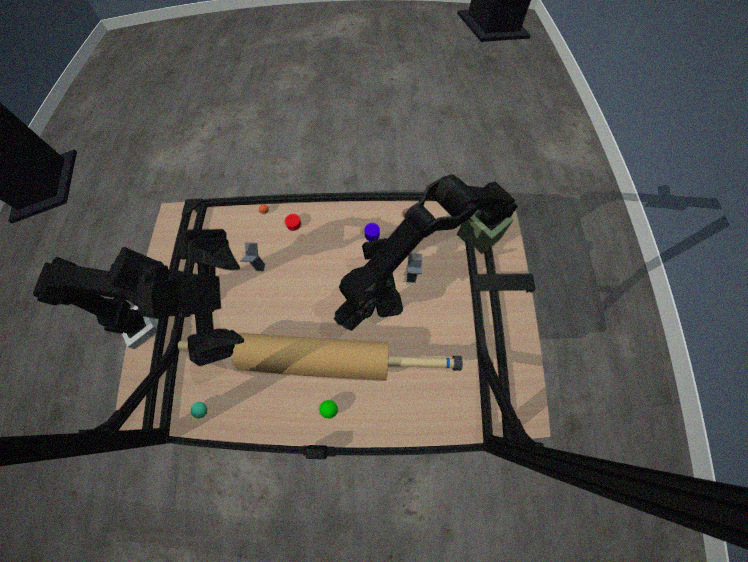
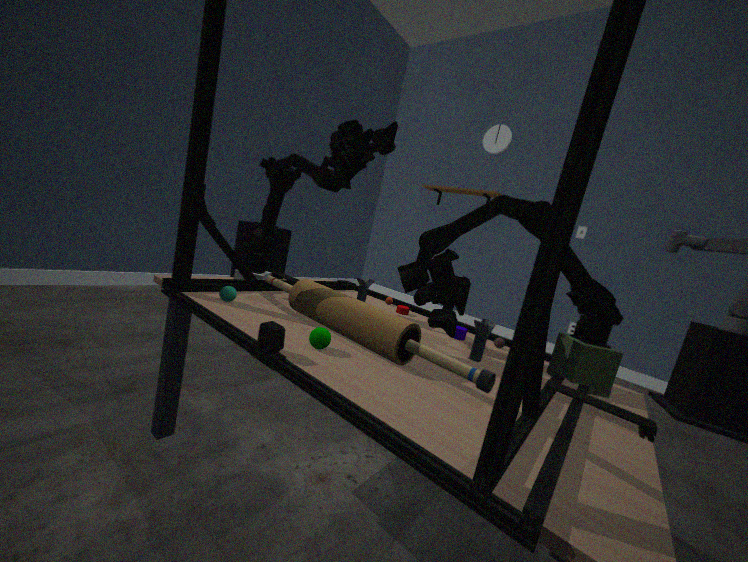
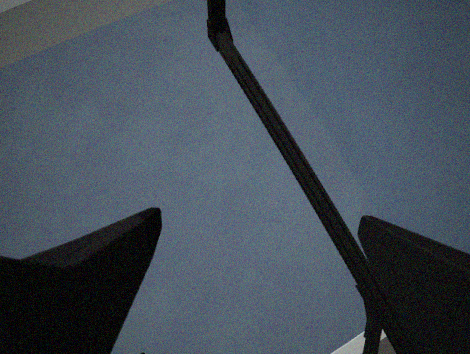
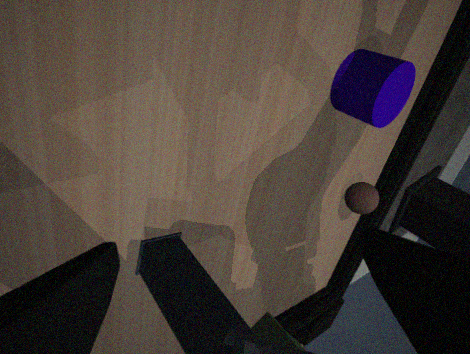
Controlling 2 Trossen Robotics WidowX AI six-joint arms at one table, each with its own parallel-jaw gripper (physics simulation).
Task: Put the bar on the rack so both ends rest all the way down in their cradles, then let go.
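Frame: origin at the left arm's base, x ahead, y left, z up, level; centimetres.
Seen in the pictures: left gripper, between the fingertips: (image 1: 238, 305) (image 2: 385, 126) (image 3: 261, 221); right gripper, between the fingertips: (image 2: 457, 325) (image 4: 242, 246); left arm's base, origin of its link: (image 1: 134, 323) (image 2: 254, 271); right arm's base, origin of its link: (image 1: 490, 216) (image 2: 589, 341).
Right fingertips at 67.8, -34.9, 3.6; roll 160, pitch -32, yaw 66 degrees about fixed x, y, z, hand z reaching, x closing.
Pixels of each thing's middle, then the offset from my right fingertips to it, as dx, dy, dz. "spot": a spot on its surface instead.
- bar, a spot on its surface: (image 2: 359, 320) spot: -26.5, -13.9, -0.3
- purple cylinder, middle of its body: (image 4: 371, 88) (image 1: 372, 232) (image 2: 459, 332) +5.6, +14.2, -5.4
- red cylinder, middle of its body: (image 1: 293, 222) (image 2: 402, 310) -10.9, +32.7, -5.9
- small orange ball, middle of its body: (image 1: 263, 209) -15.7, +42.9, -5.5
- green ball, middle of its body: (image 2: 320, 338) (image 1: 328, 409) -34.0, -18.2, -4.8
- teal ball, middle of its body: (image 1: 198, 410) (image 2: 228, 293) -62.8, +1.9, -4.9
The bar (image 1: 311, 356) (image 2: 359, 320), a thick tan cylinder with thin ends, one with a blue band and dark cap, lies on the table, apart from the rack. The rack's two small grey cradles, the left one (image 1: 250, 253) (image 2: 362, 291) and the right one (image 1: 414, 265) (image 2: 478, 344), stand farther back with no bar in them. My left gripper (image 1: 238, 300) (image 2: 393, 137) (image 3: 261, 221) is open and empty, high above the table; from overhead one finger covers part of the bar's left end. My right gripper (image 1: 387, 273) (image 2: 450, 313) (image 4: 242, 246) is open and empty, low beside the right cradle.
A purple cylinder (image 1: 371, 231) (image 4: 372, 87), a red cylinder (image 1: 292, 221) and a small orange ball (image 1: 263, 209) lie toward the back. A green ball (image 1: 328, 409) (image 2: 319, 337) and a teal ball (image 1: 198, 409) (image 2: 227, 293) lie in front of the bar. Black frame rails and posts surround the table.
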